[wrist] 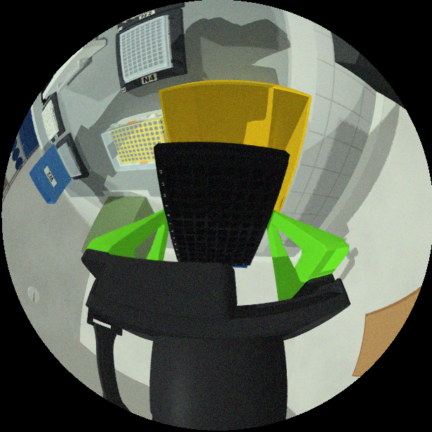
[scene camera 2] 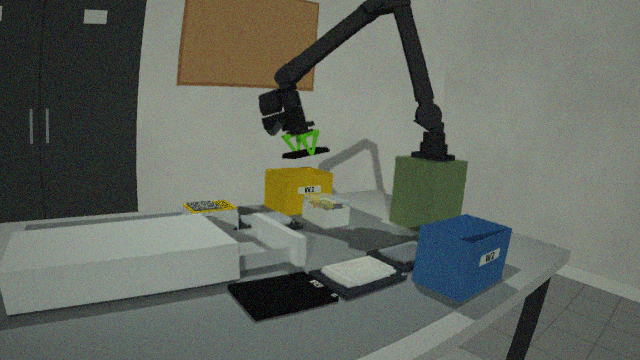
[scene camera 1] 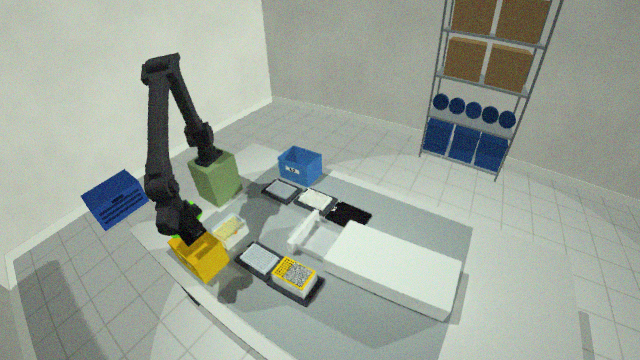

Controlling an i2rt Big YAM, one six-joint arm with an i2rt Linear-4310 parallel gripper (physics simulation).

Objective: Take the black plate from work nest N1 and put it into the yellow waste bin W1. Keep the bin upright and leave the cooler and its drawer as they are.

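Places are measured from the arm's base along level axes (x ahead, y left, z up), in millimetres.
Pixels of known places: gripper, fingertip midpoint: (scene camera 2: 305, 154); arm's base at its link origin: (scene camera 2: 433, 158) (scene camera 1: 209, 158).
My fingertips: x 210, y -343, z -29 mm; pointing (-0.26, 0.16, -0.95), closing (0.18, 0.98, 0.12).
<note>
Ahead of a thing's pixels: the offset from my fingertips to its top centre. "pt": to the spot under its first point.
My gripper (scene camera 1: 189, 223) (scene camera 2: 305, 151) (wrist: 217, 214) is shut on the black plate @[dx -2, dy +0, dz +28 mm] (scene camera 2: 306, 153) (wrist: 222, 190), with one green finger at each side of it. The plate is nearly level, slightly tilted, and hangs above the yellow bin @[dx +10, dy -13, dz -55 mm] (scene camera 1: 206, 262) (scene camera 2: 284, 192) (wrist: 212, 112), apart from its rim. The bin stands upright; the plate hides part of its opening in the wrist view. The white cooler @[pt dx +682, dy +215, dz -91 mm] (scene camera 1: 395, 265) (scene camera 2: 120, 250) has its drawer (scene camera 1: 322, 237) (scene camera 2: 277, 237) pulled out. A bare black nest @[dx +435, dy +440, dz -157 mm] (scene camera 1: 350, 214) (scene camera 2: 282, 295) lies beside it; its label is hard to read.
A tip box @[dx +35, dy +143, dz -106 mm] (scene camera 1: 229, 231) (scene camera 2: 326, 212) (wrist: 137, 142) stands close beside the yellow bin. Nest N4 (wrist: 177, 60) holds a clear plate. A blue bin @[dx +107, dy +626, dz -55 mm] (scene camera 1: 300, 167) (scene camera 2: 460, 260) (wrist: 50, 172) stands farther off. The green pedestal (scene camera 1: 217, 180) (scene camera 2: 427, 192) carries the arm.
</note>
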